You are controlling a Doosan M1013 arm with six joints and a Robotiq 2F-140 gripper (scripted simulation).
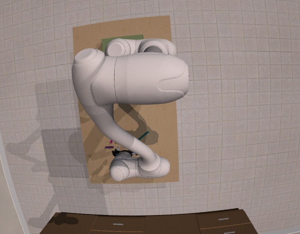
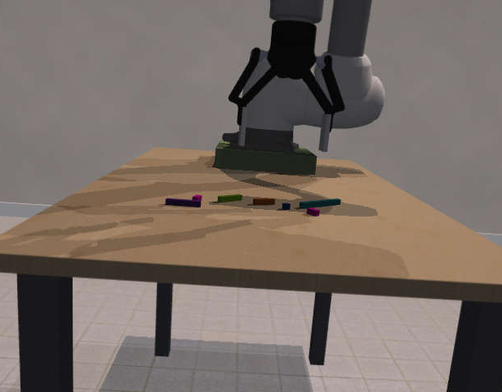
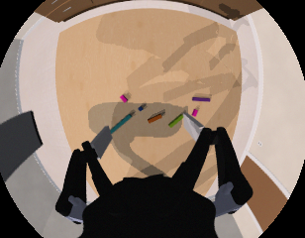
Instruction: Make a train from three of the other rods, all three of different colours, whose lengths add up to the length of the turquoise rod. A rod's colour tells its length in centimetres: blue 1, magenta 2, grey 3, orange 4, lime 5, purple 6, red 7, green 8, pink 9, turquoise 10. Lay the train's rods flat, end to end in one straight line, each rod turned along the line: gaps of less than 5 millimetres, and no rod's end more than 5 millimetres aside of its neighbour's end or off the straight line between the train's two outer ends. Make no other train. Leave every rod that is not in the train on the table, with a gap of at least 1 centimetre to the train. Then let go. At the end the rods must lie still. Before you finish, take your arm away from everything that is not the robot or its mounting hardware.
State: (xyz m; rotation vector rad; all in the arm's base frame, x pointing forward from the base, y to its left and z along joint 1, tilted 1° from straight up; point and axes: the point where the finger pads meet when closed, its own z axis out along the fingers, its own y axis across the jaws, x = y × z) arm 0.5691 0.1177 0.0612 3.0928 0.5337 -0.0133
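My hand is 11 cm above the orange rod, 3 cm to the left of it and 1 cm past it. The rest, counted from my hand: blue rod (11 cm below, 2 cm to the left, 1 cm ahead); lime rod (11 cm below, 9 cm to the right, 1 cm behind); turquoise rod (11 cm below, 7 cm to the left, 5 cm behind).
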